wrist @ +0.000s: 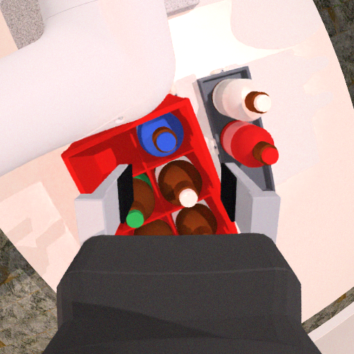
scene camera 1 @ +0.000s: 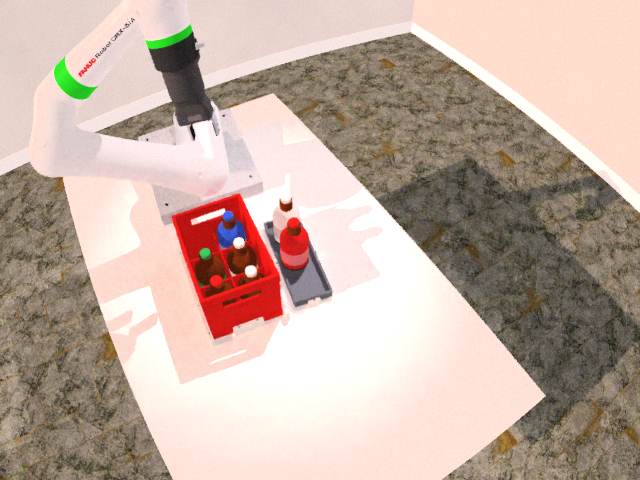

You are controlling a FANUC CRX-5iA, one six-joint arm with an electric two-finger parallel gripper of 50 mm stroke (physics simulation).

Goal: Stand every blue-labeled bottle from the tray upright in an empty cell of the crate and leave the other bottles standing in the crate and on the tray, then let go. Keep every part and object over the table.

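Places are measured from the arm's base along level axes (x ahead, y left, z up), in centimetres.
Pixels of known places: gripper, fingertip midpoint: (scene camera 1: 205,135).
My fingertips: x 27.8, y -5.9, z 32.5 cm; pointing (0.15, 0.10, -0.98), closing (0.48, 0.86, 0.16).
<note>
Behind a point stands the place of what it marks.
A blue-labeled bottle (scene camera 1: 230,233) {x 33.7, y -5.9, z 4.6 cm} (wrist: 160,135) with a blue cap stands upright in a back cell of the red crate (scene camera 1: 248,302) {x 53.3, y -11.4, z 3.5 cm} (wrist: 82,172), on the side near the tray. My gripper (wrist: 176,181) is open and empty, high above the crate; in the scene view its fingers (scene camera 1: 202,133) {x 27.8, y -5.9, z 32.4 cm} show near the arm's base. A white bottle (scene camera 1: 284,219) {x 36.2, y 8.5, z 3.5 cm} (wrist: 234,98) and a red bottle (scene camera 1: 294,248) {x 44.9, y 6.1, z 2.4 cm} (wrist: 245,144) stand on the dark grey tray (scene camera 1: 310,286) {x 51.3, y 6.8, z -7.0 cm} (wrist: 210,85). No blue-labeled bottle shows on the tray. The back crate cell beside the blue bottle looks empty.
Brown bottles with a green cap (scene camera 1: 205,254) {x 39.5, y -15.0, z 8.8 cm} (wrist: 135,219), white caps (scene camera 1: 238,242) {x 40.6, y -6.6, z 8.9 cm} (wrist: 188,197) and a red cap (scene camera 1: 216,281) {x 47.8, y -16.1, z 8.8 cm} stand in the other crate cells. The arm's white link (scene camera 1: 139,157) {x 20.1, y -20.7, z 28.2 cm} (wrist: 90,65) passes close behind the crate and covers part of the wrist view.
</note>
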